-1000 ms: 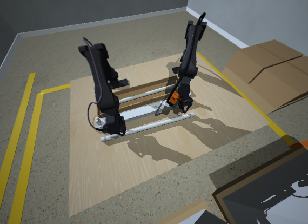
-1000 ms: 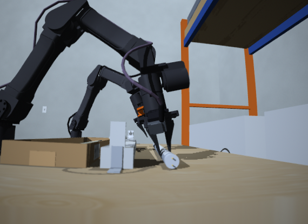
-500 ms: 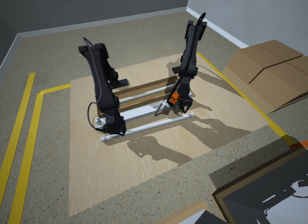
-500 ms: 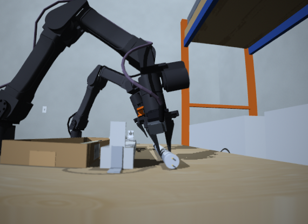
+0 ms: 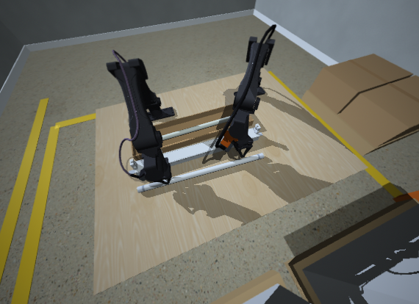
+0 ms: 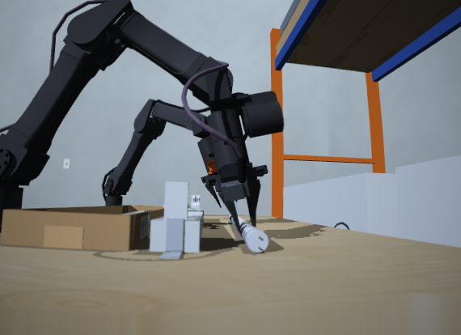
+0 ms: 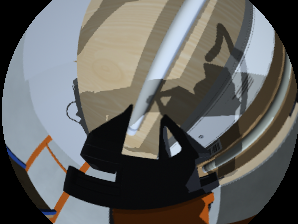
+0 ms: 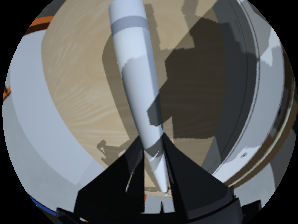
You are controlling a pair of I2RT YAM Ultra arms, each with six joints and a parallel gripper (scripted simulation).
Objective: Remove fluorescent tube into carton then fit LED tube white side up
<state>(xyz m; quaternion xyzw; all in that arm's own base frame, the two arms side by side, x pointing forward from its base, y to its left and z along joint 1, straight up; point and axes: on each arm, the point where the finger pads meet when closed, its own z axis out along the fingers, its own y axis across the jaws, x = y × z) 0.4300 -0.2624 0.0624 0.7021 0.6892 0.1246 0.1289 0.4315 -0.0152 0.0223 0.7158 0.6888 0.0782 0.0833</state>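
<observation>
The LED tube lies 17 cm to the left of my right hand, 1 cm below it and 1 cm ahead of it. Round my right hand: brown carton (25 cm behind, 19 cm to the left); then white fixture (19 cm to the left, 11 cm behind, 3 cm above); then old fluorescent tube (25 cm behind, 19 cm to the left).
</observation>
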